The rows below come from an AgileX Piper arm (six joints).
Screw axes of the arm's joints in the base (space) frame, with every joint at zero. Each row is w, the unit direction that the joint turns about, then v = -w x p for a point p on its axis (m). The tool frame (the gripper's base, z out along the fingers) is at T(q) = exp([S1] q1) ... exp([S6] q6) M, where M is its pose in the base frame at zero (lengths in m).
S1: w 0 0 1 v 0.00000 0.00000 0.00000
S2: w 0 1 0 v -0.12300 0.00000 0.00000
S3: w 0 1 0 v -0.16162 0.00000 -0.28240
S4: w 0.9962 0 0.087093 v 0.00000 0.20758 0.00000
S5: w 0 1 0 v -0.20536 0.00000 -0.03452
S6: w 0.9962 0 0.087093 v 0.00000 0.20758 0.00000
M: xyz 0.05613 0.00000 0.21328 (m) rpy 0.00 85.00 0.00 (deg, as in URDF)
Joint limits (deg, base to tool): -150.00..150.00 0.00..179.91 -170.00..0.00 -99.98..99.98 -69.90..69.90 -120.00..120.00
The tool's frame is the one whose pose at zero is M.
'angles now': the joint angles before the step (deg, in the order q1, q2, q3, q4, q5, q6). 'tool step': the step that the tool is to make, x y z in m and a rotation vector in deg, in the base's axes. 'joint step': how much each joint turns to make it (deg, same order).
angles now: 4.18 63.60 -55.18 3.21 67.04 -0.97
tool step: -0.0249 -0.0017 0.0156 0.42 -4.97 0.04
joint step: 0.01 -6.58 0.91 0.05 0.69 0.00
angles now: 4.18 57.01 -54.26 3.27 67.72 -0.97
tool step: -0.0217 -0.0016 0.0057 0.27 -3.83 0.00
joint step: 0.00 -5.61 1.90 -0.01 -0.13 -0.01
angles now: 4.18 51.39 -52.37 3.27 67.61 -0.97
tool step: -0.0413 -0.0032 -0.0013 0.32 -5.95 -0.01
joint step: -0.02 -10.77 4.81 -0.10 0.00 -0.03
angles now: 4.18 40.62 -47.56 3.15 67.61 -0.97
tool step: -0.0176 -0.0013 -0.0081 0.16 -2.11 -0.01
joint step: -0.02 -5.04 3.27 0.02 -0.34 -0.03
